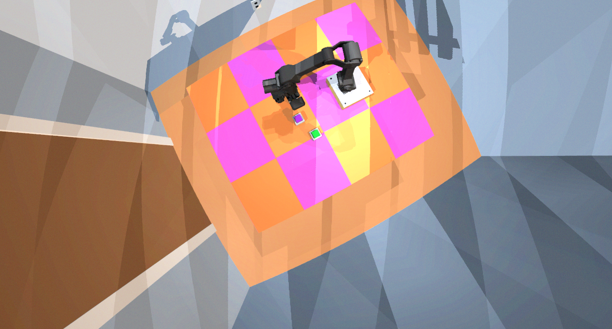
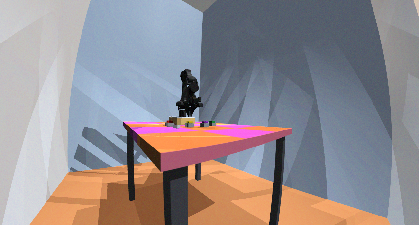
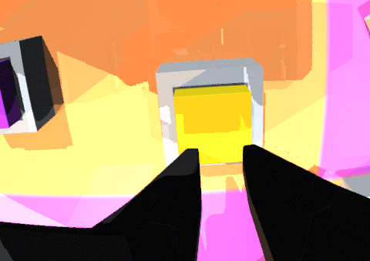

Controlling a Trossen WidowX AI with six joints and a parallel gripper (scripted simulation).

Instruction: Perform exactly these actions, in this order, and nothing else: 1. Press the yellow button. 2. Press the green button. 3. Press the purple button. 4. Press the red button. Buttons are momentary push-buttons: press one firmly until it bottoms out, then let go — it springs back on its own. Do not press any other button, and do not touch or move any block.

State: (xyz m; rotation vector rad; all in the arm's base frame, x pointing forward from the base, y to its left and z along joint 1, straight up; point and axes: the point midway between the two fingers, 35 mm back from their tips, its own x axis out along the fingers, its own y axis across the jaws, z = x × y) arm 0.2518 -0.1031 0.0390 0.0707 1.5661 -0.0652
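Now: gripper tip 40 mm above the yellow button. Round my gripper tip: small white block (120 mm to the right, 60 mm below, 30 mm ahead); then green button (220 mm to the left, 40 mm below); then purple button (110 mm to the left, 40 mm below, 30 mm ahead).
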